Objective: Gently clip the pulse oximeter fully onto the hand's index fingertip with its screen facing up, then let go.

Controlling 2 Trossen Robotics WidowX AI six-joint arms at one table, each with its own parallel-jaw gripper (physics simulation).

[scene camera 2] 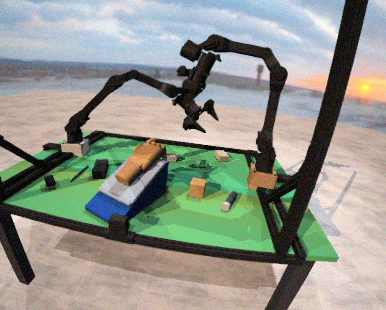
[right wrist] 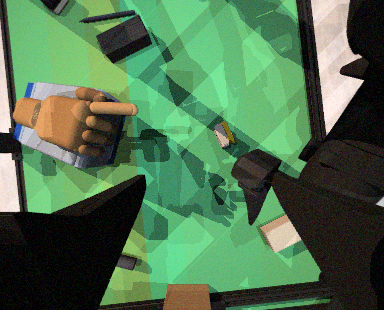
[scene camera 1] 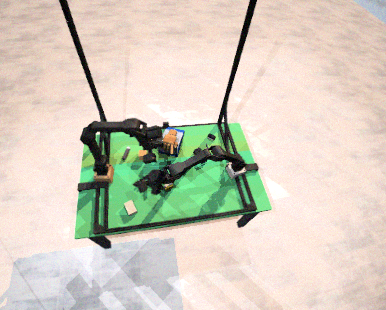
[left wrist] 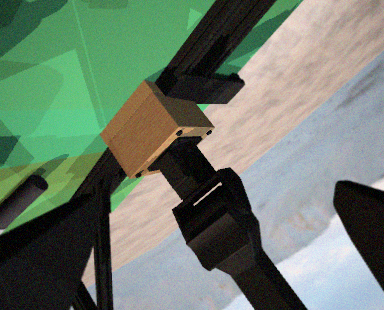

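Pixels of known places: left gripper, between the fingertips: (scene camera 2: 212,126) (right wrist: 281,247) (left wrist: 216,198); right gripper, between the fingertips: (scene camera 2: 186,103) (right wrist: 208,180) (scene camera 1: 156,155); left arm's base, origin of its link: (scene camera 2: 75,141) (scene camera 1: 236,167); right arm's base, origin of its link: (scene camera 2: 263,169) (scene camera 1: 102,171) (left wrist: 174,152).
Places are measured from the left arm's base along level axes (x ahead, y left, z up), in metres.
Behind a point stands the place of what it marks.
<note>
The pulse oximeter (scene camera 2: 171,158) @[x 0.475, y -0.057, z -0.041 m] (right wrist: 224,135) @[x 0.475, y -0.044, z -0.028 m], small, white and yellow, lies on the green table, apart from the hand. The tan hand (scene camera 1: 171,137) @[x 0.356, y -0.321, z 0.082 m] (scene camera 2: 142,160) @[x 0.371, y -0.350, z 0.076 m] (right wrist: 62,120) @[x 0.381, y -0.300, z 0.095 m] rests on a blue and grey wedge (scene camera 2: 150,187) @[x 0.401, y -0.396, z 0.006 m]. Its index finger (right wrist: 112,108) sticks out past the curled fingers, with nothing on the tip. My left gripper (scene camera 1: 141,186) @[x 0.649, y -0.055, z 0.126 m] (scene camera 2: 205,119) is open and empty above the table. My right gripper (right wrist: 208,180) @[x 0.515, y -0.124, z 0.229 m] is open and empty, high up and pointing down. In the right wrist view the oximeter shows between and beyond its fingers, near the left gripper.
An orange block (scene camera 2: 197,187) @[x 0.558, y -0.349, z -0.018 m] and a grey cylinder (scene camera 2: 229,201) @[x 0.661, y -0.406, z -0.034 m] lie right of the wedge in scene camera 2. A cream block (scene camera 1: 130,207) @[x 0.736, y 0.018, z -0.028 m] (scene camera 2: 221,155) @[x 0.726, y -0.016, z -0.029 m] (right wrist: 281,234) @[x 0.731, y 0.008, z -0.029 m], a black box (scene camera 2: 100,168) @[x 0.192, y -0.224, z -0.025 m] (right wrist: 124,39) @[x 0.195, y -0.191, z -0.024 m] and a pen (scene camera 2: 79,173) @[x 0.105, y -0.226, z -0.051 m] also lie there. The arms are close together.
</note>
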